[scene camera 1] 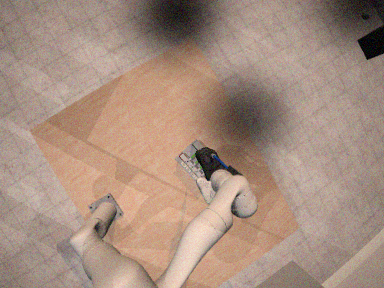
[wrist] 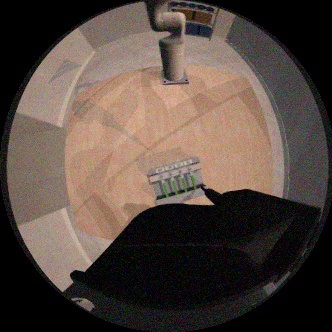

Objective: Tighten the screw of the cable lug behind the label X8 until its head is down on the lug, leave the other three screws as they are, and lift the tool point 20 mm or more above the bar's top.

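Places are measured from the arm's base along level axes (x ahead, y left, z up), in centimetres.
Where they show: hand, its tool point: [scene camera 1: 196,151] [wrist: 201,187]; arm's base, origin of its link: [scene camera 1: 106,211] [wrist: 173,75].
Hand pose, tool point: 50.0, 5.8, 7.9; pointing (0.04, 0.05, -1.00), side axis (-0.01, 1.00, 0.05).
Note:
Things, the pixels of their top centre, and the offset from my tool point, as dx, dy, dz. "spot": a spot on its surface instead. Level surfaces: height alone.
- screwdriver tool, centre of its top: [wrist: 209,192] -0.1, -0.2, +6.4
- rightmost green piece, a spot on its surface: [wrist: 194,181] spot: -0.1, +0.3, -8.8
- grey terminal unit, centre of its top: [wrist: 178,183] [scene camera 1: 200,163] -0.7, -6.2, -4.0
- wooden table top, height of its surface: dz -9.0
My screwdriver tool [scene camera 1: 205,156] [wrist: 203,187] is a black body with a thin nose and has no fingers. In the wrist view its tip appears at the right end of the dark strip on the terminal unit, near the rightmost green piece [wrist: 194,181]; the height of the tip above the unit cannot be told. The grey terminal unit [scene camera 1: 195,144] [wrist: 192,195] carries several green pieces and a row of white labels [wrist: 174,165]. The label text is too small to read, so X8 cannot be made out. The screw heads are not clear. In the scene view the tool body hides part of the unit.
The unit lies on the wooden table top [scene camera 1: 150,100] [wrist: 230,125]. The arm's base plate [scene camera 1: 119,212] [wrist: 183,81] is at the lower left in the scene view and top centre in the wrist view. A black box [scene camera 1: 372,44] shows at the upper right of the scene view.

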